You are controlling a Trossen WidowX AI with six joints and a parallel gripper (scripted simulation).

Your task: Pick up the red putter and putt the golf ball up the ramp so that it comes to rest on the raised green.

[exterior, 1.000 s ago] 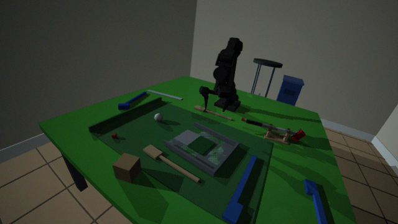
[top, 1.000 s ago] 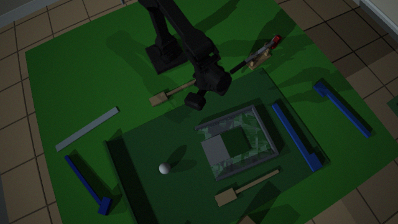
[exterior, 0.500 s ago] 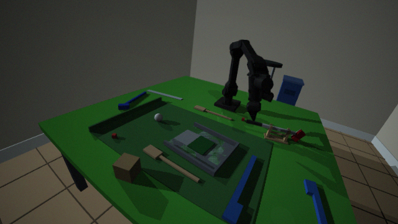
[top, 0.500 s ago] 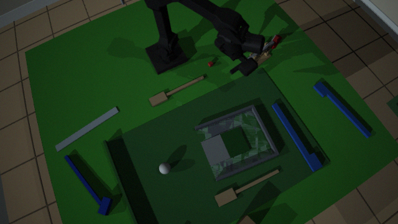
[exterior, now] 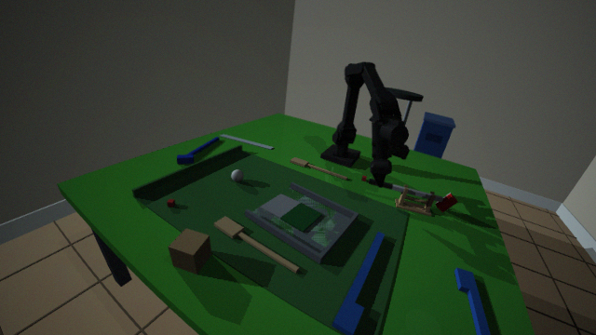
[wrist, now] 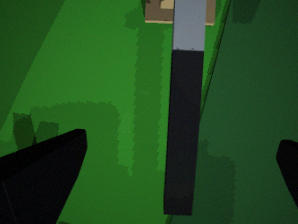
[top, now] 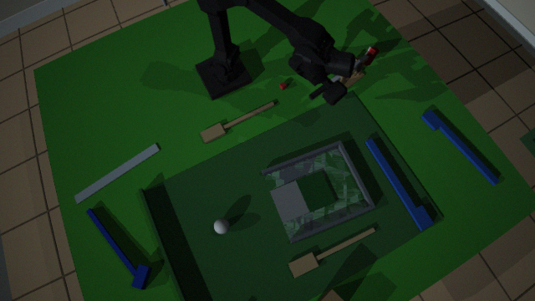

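Now: the wooden stand 13 cm to the left of my gripper tip and 4 cm below it. The rest, counted from my gripper tip: tan block (48 cm ahead, 37 cm to the right, 4 cm below); white golf ball (15 cm ahead, 47 cm to the right, 5 cm below).
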